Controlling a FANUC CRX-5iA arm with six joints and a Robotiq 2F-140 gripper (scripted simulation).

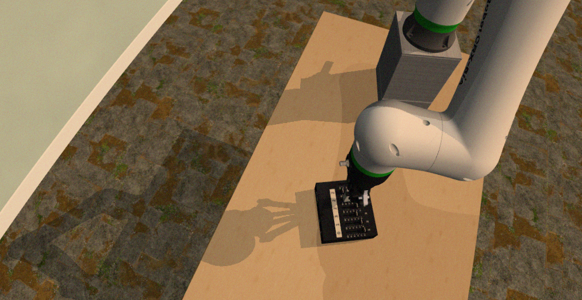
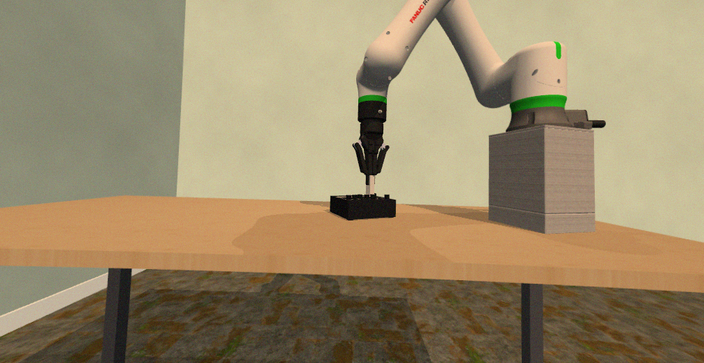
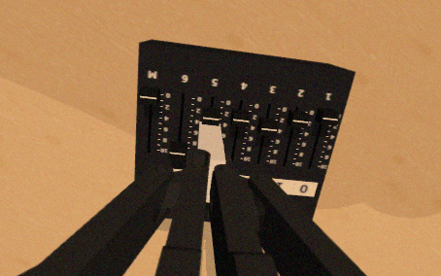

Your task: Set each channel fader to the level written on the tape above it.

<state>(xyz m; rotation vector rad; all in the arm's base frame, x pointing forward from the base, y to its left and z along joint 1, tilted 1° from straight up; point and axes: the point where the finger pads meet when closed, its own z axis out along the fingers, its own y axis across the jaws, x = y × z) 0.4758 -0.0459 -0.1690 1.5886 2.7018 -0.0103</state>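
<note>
Now: the channel 5 cap 1 cm behind my hand, 2 cm to the left of it and 3 cm below it. Round my hand: channel 3 fader cap (3 cm ahead, 3 cm to the left, 3 cm below); channel 4 cap (1 cm ahead, 3 cm to the left, 3 cm below); channel 6 cap (1 cm behind, 2 cm to the right, 3 cm below).
</note>
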